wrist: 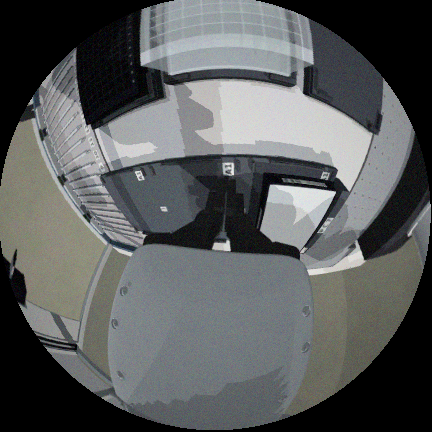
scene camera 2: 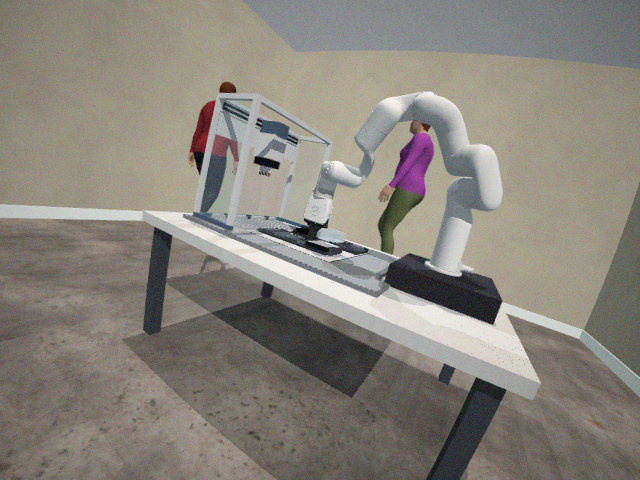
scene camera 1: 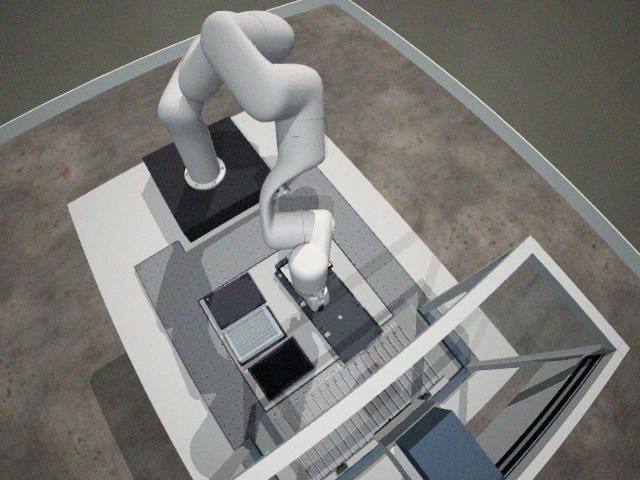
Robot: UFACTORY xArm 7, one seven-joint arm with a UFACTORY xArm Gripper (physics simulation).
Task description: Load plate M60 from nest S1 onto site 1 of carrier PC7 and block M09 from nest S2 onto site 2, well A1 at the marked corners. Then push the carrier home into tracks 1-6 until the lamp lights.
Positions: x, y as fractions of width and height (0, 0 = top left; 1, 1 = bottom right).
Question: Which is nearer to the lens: the dark carrier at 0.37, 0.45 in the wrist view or the white well plate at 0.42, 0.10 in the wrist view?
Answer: The white well plate.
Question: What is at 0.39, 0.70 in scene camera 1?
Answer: A white well plate.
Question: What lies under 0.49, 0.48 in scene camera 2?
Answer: The gripper.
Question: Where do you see a dark carrier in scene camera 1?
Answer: At 0.54, 0.68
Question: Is the gripper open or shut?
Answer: Shut.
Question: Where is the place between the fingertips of the gripper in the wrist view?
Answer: At 0.52, 0.44
